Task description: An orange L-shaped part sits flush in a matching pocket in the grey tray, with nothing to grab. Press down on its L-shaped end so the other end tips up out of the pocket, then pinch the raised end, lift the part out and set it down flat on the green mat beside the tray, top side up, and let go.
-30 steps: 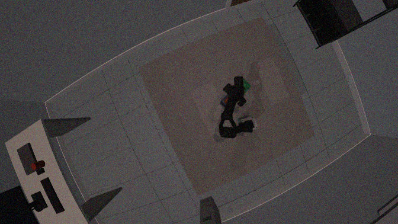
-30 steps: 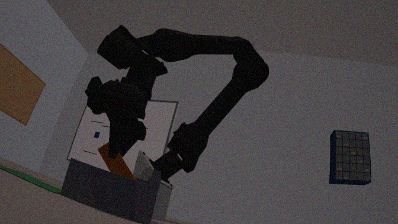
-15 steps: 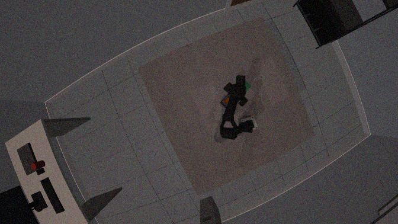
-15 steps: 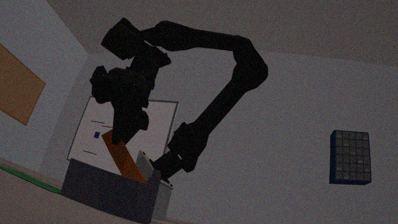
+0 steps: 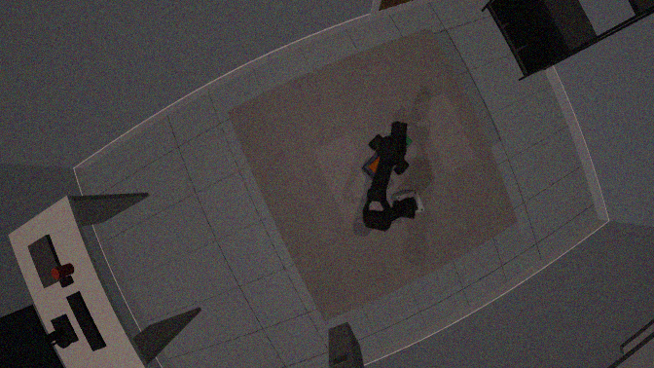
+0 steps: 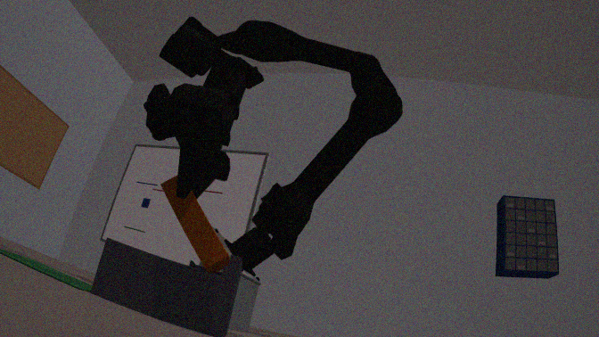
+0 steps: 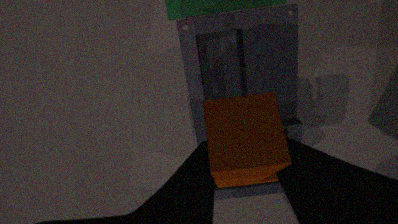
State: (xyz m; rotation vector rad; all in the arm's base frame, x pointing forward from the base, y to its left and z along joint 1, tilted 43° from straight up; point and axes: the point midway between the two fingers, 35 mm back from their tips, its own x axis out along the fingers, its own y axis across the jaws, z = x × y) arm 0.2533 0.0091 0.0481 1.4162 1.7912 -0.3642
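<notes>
The green mat lies 15 cm below my gripper tip, 14 cm to the right of it and 5 cm ahead of it. The rest, counted from my gripper tip: tray wall: 9 cm below, 3 cm ahead, 1 cm to the right; then orange L-shaped part: 3 cm below, 3 cm behind, 2 cm to the left.
</notes>
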